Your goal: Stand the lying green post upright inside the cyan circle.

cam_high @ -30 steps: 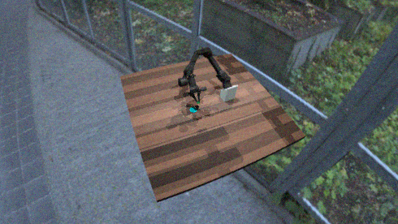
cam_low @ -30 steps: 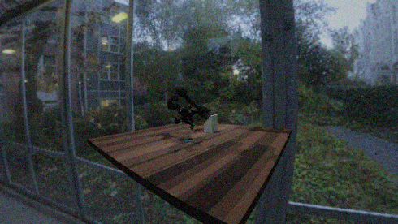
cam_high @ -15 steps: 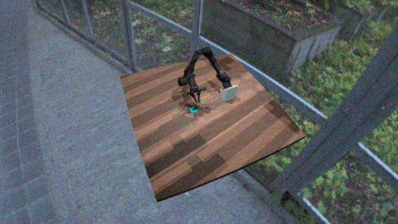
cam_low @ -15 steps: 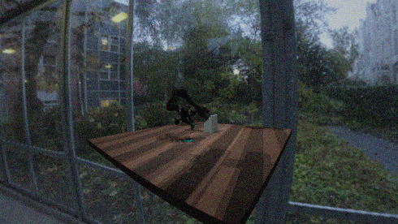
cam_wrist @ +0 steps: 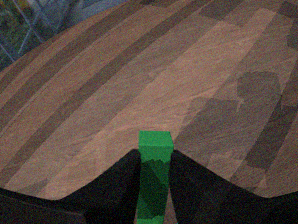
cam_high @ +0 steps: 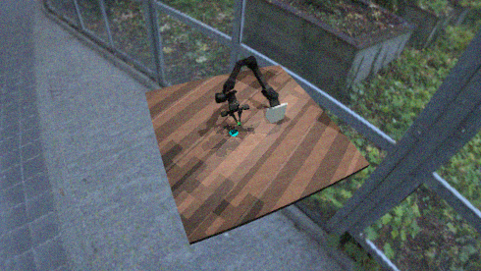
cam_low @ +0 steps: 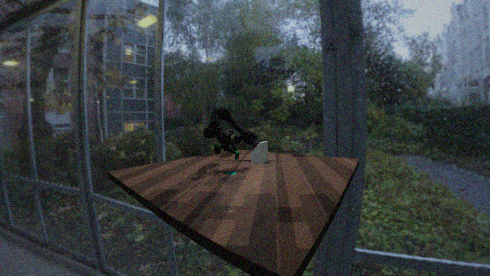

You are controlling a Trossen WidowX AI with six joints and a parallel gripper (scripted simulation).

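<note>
The cyan circle is 12 cm below my gripper tip, 4 cm to the right of it and 1 cm ahead of it. Also, from my gripper tip: green post 2 cm below, 1 cm to the right, 1 cm behind.
</note>
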